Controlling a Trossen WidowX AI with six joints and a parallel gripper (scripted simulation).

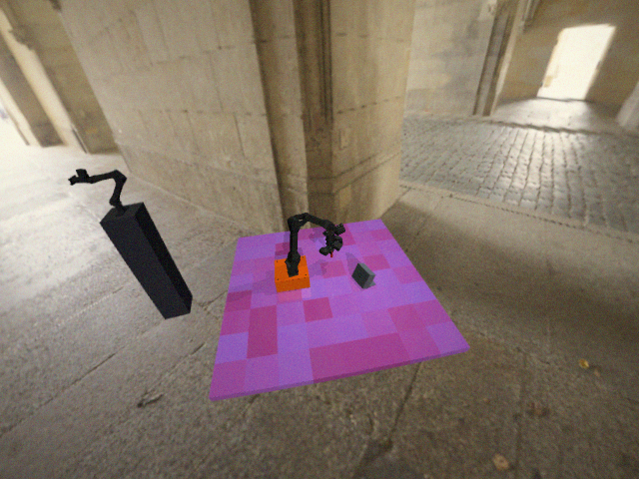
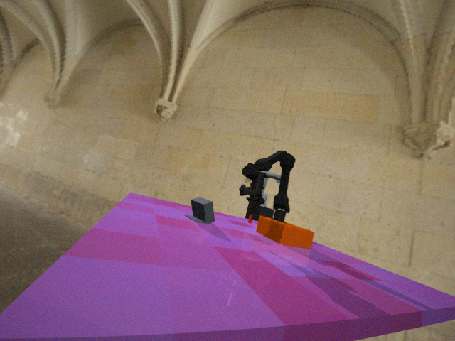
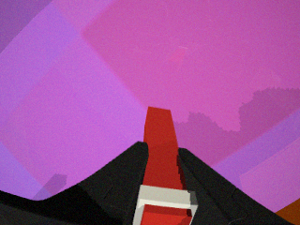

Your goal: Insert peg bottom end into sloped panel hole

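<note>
Right now the grey sloped panel is 140 mm ahead of my gripper tip, 230 mm to the right of it and 50 mm below it. Round my gripper tip: red square peg (20 mm above).
</note>
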